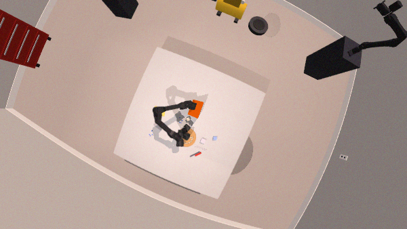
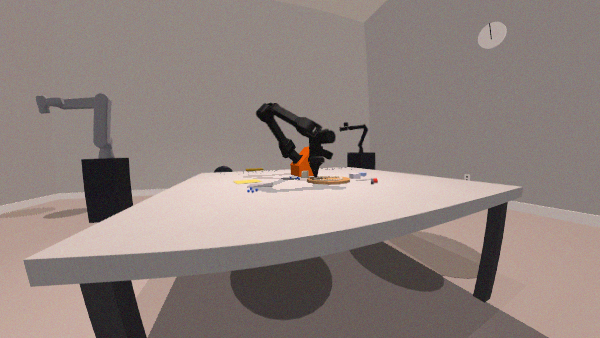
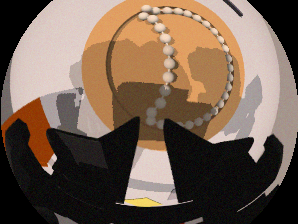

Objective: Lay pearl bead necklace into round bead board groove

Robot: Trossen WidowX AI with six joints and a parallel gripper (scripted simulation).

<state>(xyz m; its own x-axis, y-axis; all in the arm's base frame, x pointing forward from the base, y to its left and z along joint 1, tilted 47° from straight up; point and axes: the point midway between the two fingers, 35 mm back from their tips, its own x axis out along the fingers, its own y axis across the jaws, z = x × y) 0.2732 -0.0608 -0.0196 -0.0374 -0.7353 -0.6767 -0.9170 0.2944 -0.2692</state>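
My gripper tip is 50 mm short of the round tan bead board, 40 mm to the right of it and 10 mm above it. Round my gripper tip: tool 200 mm to the left, 190 mm ahead, 10 mm below; then white square 220 mm to the left, 30 mm ahead; then pale blue cube 330 mm to the left, 30 mm behind, 10 mm below.
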